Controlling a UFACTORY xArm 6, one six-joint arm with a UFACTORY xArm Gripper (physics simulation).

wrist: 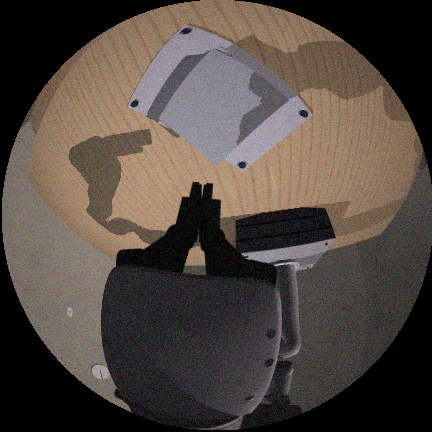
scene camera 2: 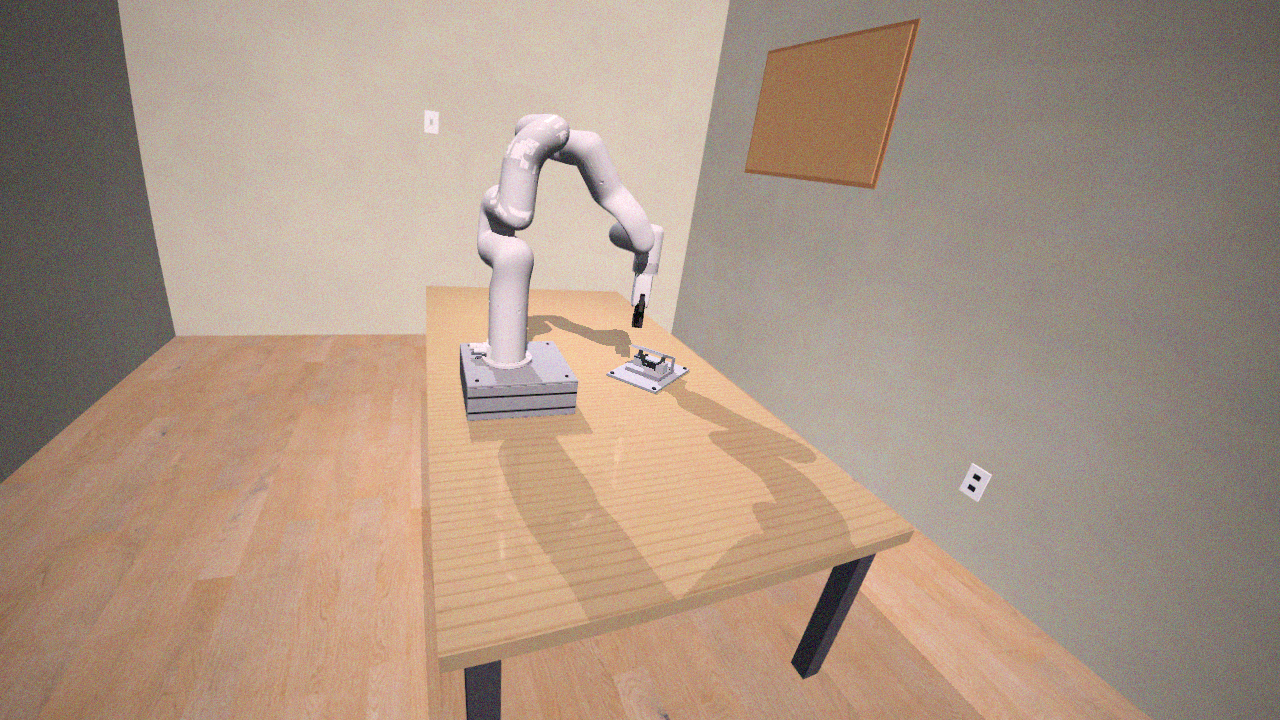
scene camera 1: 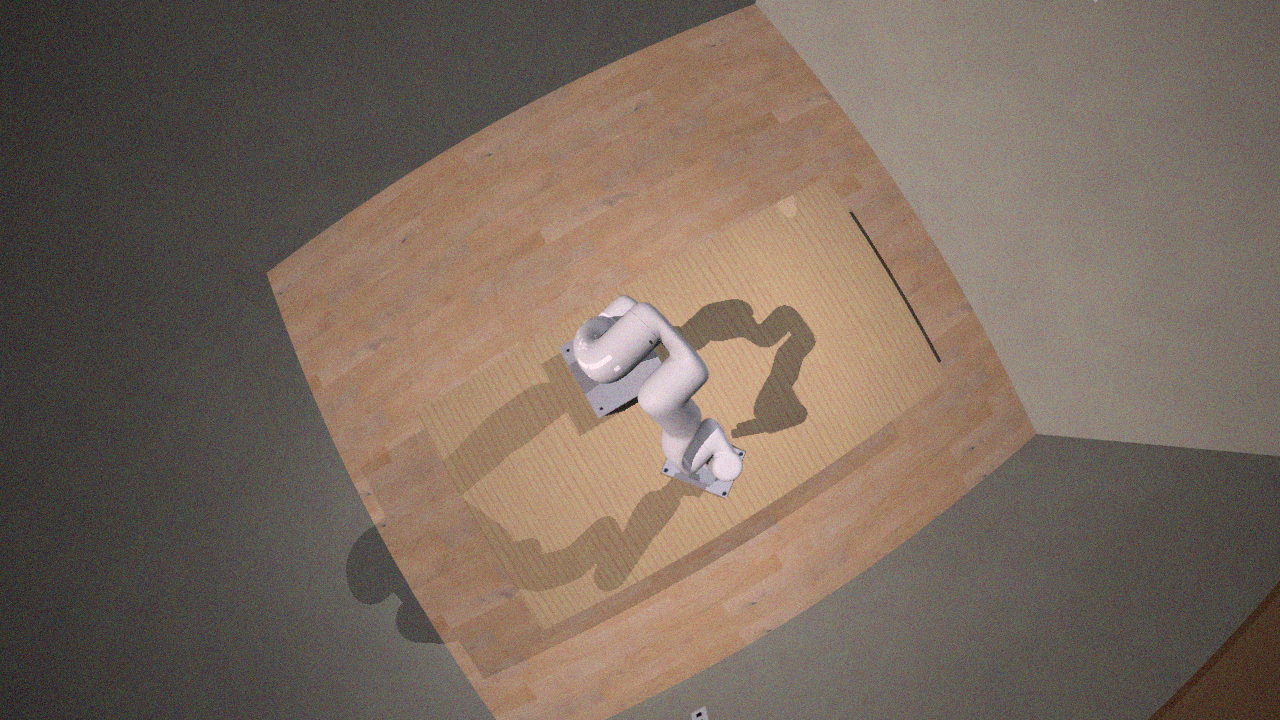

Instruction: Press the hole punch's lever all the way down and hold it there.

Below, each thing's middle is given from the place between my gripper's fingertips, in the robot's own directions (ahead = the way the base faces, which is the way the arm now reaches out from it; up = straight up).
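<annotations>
The light grey base plate (scene camera 2: 620, 373) is 140 mm below my hand, and it's 60 mm ahead of it and 20 mm to the right. As for the hole punch lever (wrist: 221, 100), that's 60 mm ahead of my hand too and 20 mm to the right of it, but 80 mm below it.
</annotations>
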